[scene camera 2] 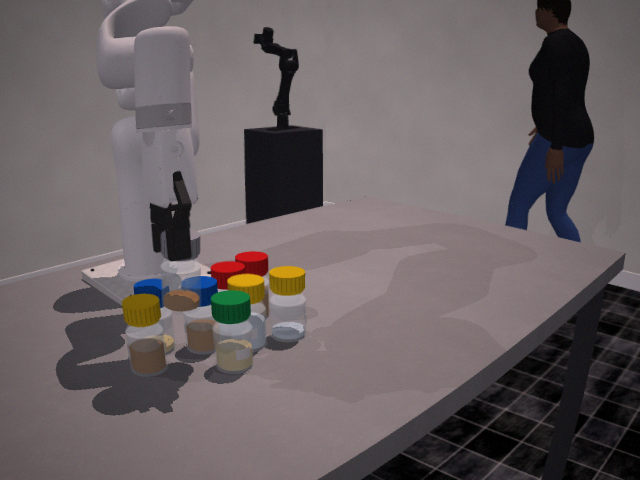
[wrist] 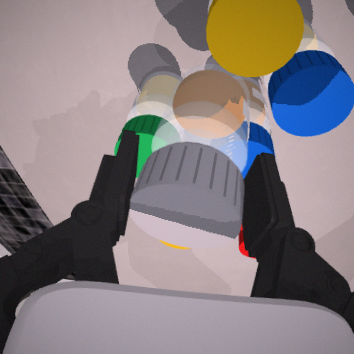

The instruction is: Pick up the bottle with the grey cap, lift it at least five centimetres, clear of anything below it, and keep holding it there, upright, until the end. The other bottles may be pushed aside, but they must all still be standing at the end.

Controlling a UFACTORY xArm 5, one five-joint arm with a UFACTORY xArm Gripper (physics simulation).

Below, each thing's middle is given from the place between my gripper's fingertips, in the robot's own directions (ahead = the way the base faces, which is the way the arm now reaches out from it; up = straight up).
I see the dark-yellow-capped bottle point(scene camera 2: 145, 340) 12 cm below my hand, 5 cm to the right of it and 2 cm behind it. Round my hand: green-capped bottle point(scene camera 2: 232, 331) 12 cm below, 7 cm to the left, 4 cm ahead.
